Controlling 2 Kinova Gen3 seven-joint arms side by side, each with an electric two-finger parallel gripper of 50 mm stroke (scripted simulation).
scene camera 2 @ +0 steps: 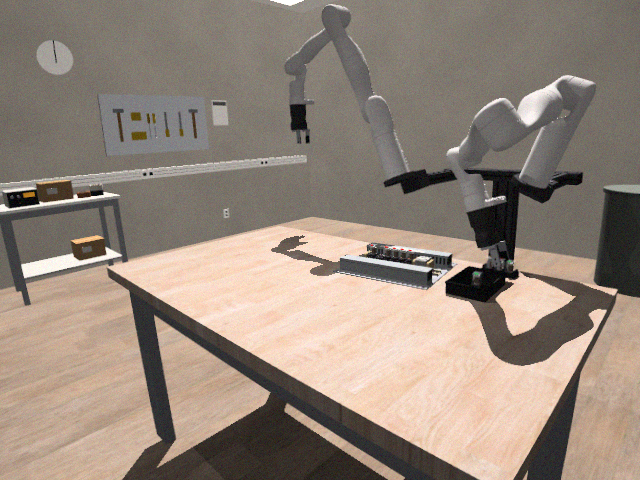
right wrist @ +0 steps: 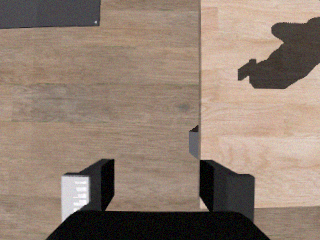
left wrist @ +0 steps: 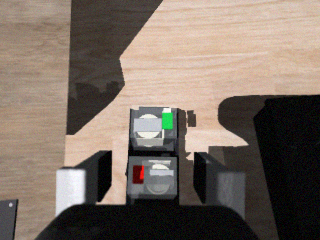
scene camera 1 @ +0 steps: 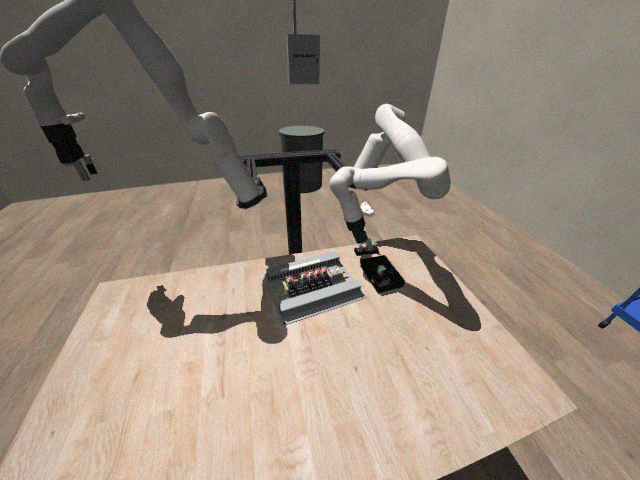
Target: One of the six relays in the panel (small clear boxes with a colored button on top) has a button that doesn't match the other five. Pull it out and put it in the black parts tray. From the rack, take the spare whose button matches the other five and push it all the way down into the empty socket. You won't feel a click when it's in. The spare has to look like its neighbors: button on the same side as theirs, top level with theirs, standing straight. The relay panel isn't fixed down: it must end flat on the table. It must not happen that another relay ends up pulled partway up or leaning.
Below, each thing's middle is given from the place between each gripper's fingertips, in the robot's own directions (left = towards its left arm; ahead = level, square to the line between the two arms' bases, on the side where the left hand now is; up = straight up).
I see my left gripper [scene camera 2: 502, 264] 110 mm short of the relay panel [scene camera 1: 313, 298], 300 mm to the left of it and 30 mm above it. Round my left hand: black parts tray [scene camera 2: 452, 286]: 160 mm ahead, 20 mm to the right, 30 mm below.
Right now the relay panel is 690 mm to the left of my right hand [scene camera 1: 90, 177], 400 mm below it and 350 mm ahead of it. Round my right hand: black parts tray 960 mm to the left, 410 mm below, 400 mm ahead.
